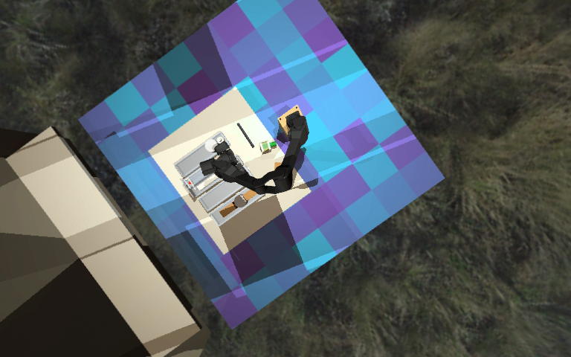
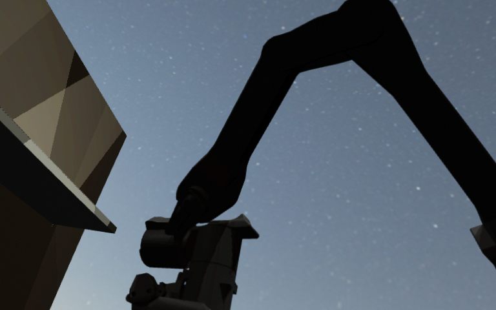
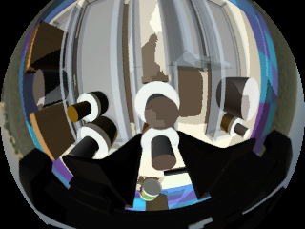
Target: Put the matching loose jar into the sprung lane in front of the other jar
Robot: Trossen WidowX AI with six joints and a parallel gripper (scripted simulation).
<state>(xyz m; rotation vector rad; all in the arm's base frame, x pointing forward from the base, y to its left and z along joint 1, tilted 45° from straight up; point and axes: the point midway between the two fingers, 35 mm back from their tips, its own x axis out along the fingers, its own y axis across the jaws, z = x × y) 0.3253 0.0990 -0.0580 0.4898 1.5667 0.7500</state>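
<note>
Now: the black bar 110 mm behind my gripper tip, 90 mm to the right of it and 20 mm below it.
</note>
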